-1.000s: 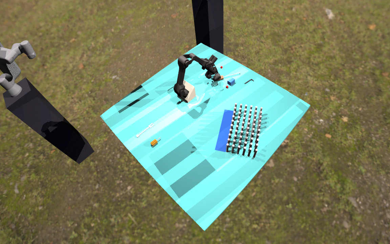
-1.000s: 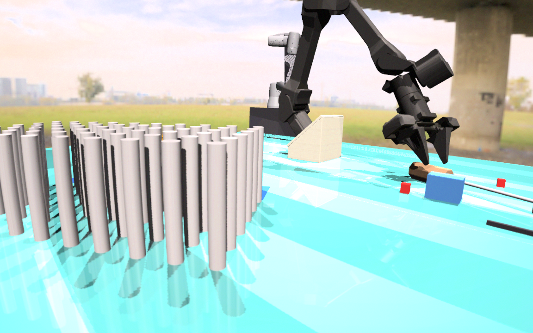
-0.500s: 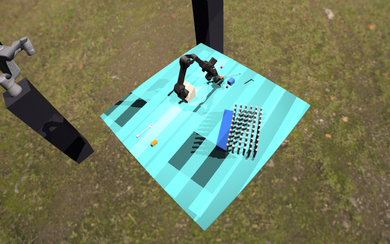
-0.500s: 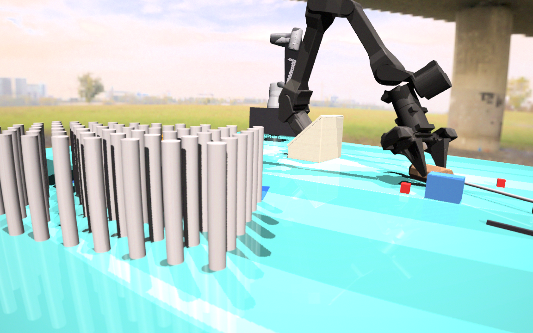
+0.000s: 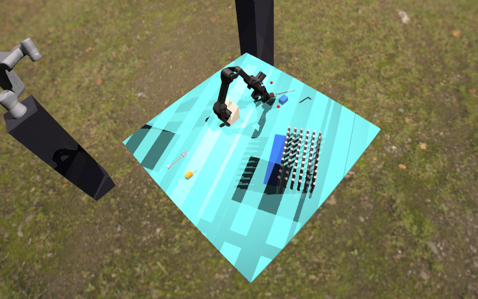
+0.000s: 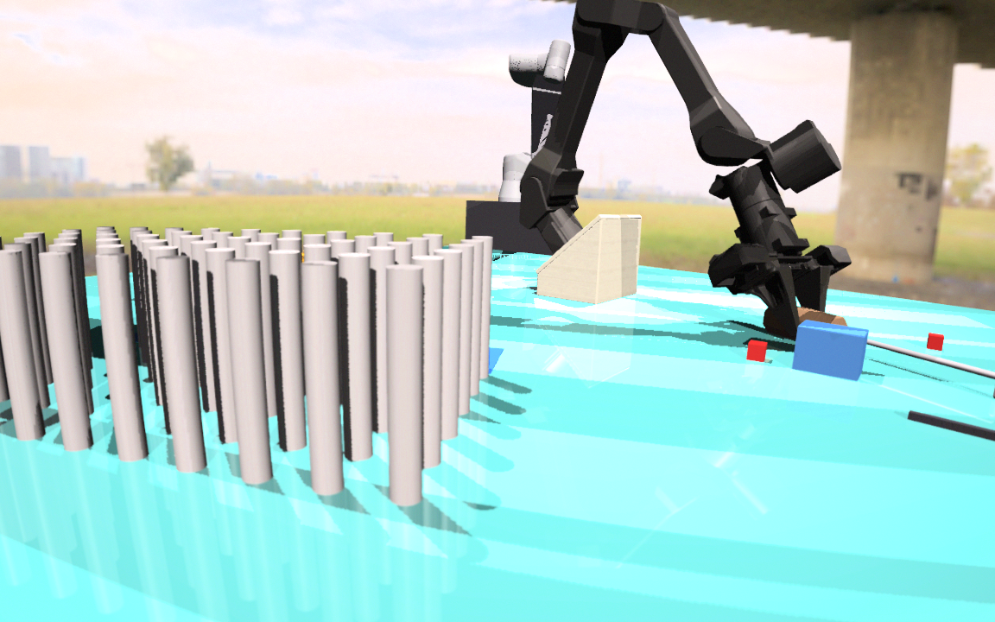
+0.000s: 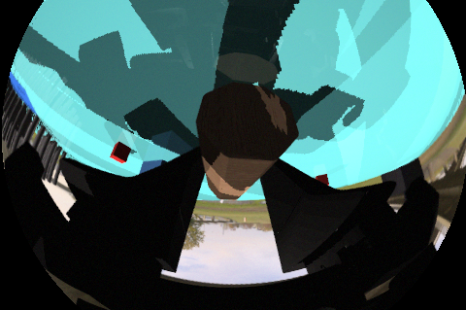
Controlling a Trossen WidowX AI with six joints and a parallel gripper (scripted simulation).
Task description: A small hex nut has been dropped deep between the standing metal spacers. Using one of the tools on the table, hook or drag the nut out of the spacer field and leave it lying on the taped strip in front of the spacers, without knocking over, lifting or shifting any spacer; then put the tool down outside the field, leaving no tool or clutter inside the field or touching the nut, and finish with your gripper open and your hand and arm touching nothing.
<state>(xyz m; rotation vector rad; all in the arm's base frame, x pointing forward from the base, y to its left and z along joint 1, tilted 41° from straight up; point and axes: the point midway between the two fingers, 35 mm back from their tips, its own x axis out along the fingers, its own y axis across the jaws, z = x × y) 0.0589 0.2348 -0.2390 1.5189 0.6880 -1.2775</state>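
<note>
My gripper tip is 50 mm short of the wooden-handled hook tool and 90 mm to the right of it. The rest, counted from my gripper tip: dark hex key (220 mm ahead, 180 mm to the left, 10 mm below); then blue cube (110 mm ahead, 40 mm to the left, 10 mm above); then blue taped strip (390 mm ahead, 360 mm to the right, 10 mm below).
</note>
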